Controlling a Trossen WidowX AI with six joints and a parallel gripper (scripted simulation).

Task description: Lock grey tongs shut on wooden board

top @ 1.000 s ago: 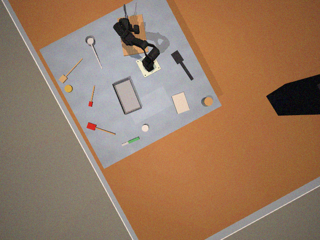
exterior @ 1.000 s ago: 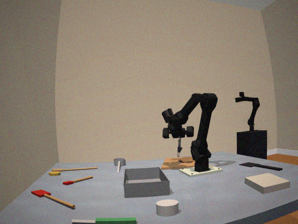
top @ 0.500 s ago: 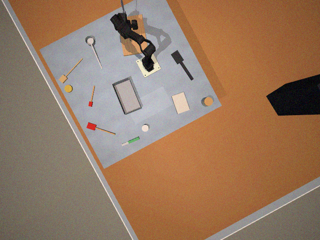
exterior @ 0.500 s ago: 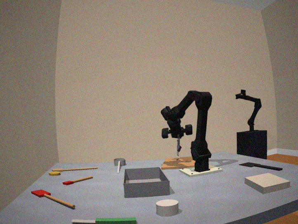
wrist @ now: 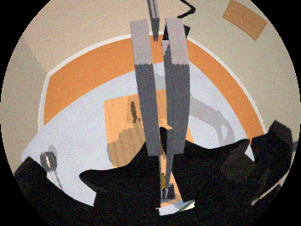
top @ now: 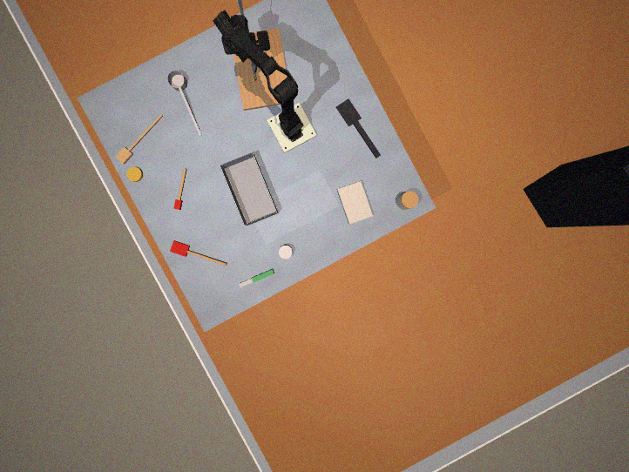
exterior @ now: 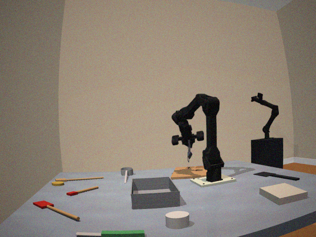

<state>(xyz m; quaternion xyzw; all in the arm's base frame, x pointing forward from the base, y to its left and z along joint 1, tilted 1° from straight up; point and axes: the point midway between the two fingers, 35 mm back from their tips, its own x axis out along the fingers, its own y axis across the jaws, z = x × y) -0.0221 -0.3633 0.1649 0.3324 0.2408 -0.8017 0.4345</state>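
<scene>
Right now the wooden board is 30 mm to the left of my gripper tip and 140 mm below it. The rest, counted from my gripper tip: grey roasting tin 360 mm ahead, 500 mm to the left, 120 mm below; then cream block 40 mm behind, 830 mm to the left, 140 mm below; then black spatula 250 mm behind, 510 mm to the left, 150 mm below.
</scene>
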